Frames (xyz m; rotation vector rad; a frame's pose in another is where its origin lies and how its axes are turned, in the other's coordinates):
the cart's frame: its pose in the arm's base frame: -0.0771 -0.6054 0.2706 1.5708 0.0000 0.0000
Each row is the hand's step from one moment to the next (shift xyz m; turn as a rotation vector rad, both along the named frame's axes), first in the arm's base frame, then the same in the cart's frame.
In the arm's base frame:
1: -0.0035 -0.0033 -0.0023 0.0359 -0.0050 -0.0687
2: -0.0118 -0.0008 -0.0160 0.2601 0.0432 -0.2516
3: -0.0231 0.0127 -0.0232 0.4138 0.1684 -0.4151
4: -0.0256 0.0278 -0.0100 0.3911 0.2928 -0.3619
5: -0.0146 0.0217 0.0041 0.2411 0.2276 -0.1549
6: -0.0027 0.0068 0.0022 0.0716 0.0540 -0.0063
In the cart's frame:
1: -0.0035 -0.0023 0.0033 0.0359 -0.0687 0.0050
2: -0.0118 -0.0160 0.0008 0.2601 -0.2516 -0.0432
3: -0.0231 -0.0232 -0.0127 0.4138 -0.4151 -0.1684
4: -0.0256 -0.0100 -0.0278 0.3911 -0.3619 -0.2928
5: -0.0146 0.0041 -0.0217 0.2411 -0.1549 -0.2276
6: -0.0027 0.0022 -0.0068 0.0716 -0.0063 -0.0540

